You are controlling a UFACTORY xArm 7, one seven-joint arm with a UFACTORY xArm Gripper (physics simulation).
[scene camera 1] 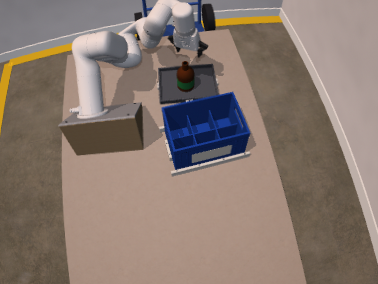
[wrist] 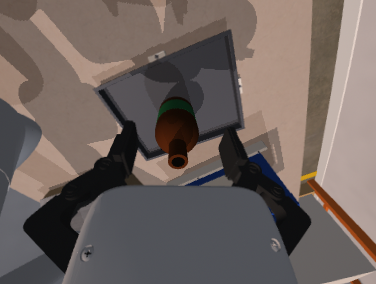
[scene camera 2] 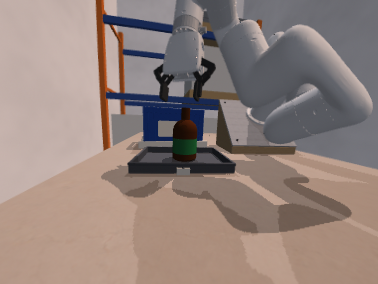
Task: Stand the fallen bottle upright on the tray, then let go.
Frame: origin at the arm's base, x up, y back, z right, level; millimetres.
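Seen in the pictures: gripper, between the fingertips: [scene camera 1: 189,52] [wrist: 181,134] [scene camera 2: 179,99]; arm's base, origin of its link: [scene camera 1: 92,114] [scene camera 2: 258,116].
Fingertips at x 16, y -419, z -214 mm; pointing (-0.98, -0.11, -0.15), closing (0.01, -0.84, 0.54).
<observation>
Offsets run from my fingertips to a thing's top centre.
A brown bottle {dx -15, dy +27, dz +44 mm} [scene camera 1: 185,76] [scene camera 2: 185,135] [wrist: 176,125] with a green label stands upright on the dark tray {dx -149, dy +18, dz +35 mm} [scene camera 1: 203,97] [scene camera 2: 145,169] [wrist: 237,80]. Its base rests on the tray floor near the middle, and its neck points up. My gripper [scene camera 1: 188,50] [scene camera 2: 181,97] [wrist: 181,134] is open and empty. In the second scene view its fingertips are above the bottle's mouth, apart from the bottle. In the wrist view the bottle shows beyond the fingers, touching neither.
A blue divided crate {dx +1, dy +11, dz +338 mm} [scene camera 1: 211,153] [scene camera 2: 150,125] stands close beside the tray, with white rails {dx -145, dy +5, dz +437 mm} [scene camera 1: 212,163] along its base. The arm's base sits on a box-like stand [scene camera 1: 105,135]. An orange and blue rack [scene camera 2: 102,60] stands in the background.
</observation>
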